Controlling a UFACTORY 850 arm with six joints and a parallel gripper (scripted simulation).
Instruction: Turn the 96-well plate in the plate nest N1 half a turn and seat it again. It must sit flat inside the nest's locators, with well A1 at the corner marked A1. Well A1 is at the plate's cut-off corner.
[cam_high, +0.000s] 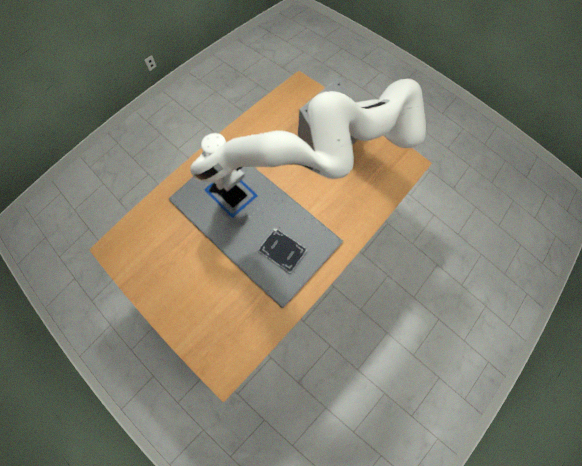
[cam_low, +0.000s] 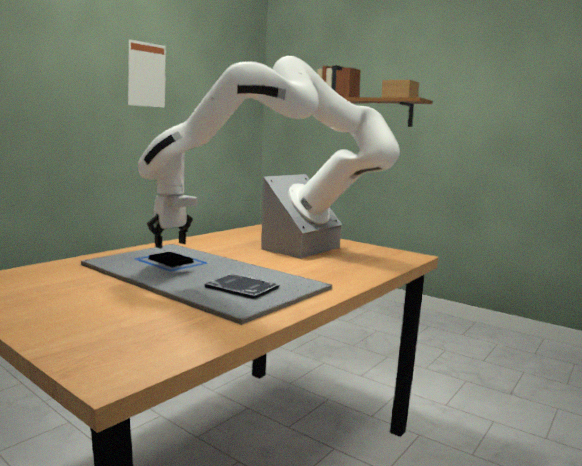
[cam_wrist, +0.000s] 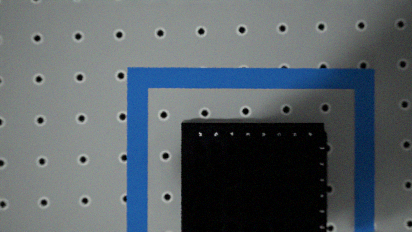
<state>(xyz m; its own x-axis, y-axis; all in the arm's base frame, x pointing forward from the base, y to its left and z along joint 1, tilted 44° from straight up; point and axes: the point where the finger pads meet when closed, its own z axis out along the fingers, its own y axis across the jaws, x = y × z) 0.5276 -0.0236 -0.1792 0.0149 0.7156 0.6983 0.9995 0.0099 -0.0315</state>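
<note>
Right now my hand is 50 mm above the 96-well plate. Also, from my hand: plate nest N1 (30 mm ahead, 350 mm to the left, 60 mm below).
</note>
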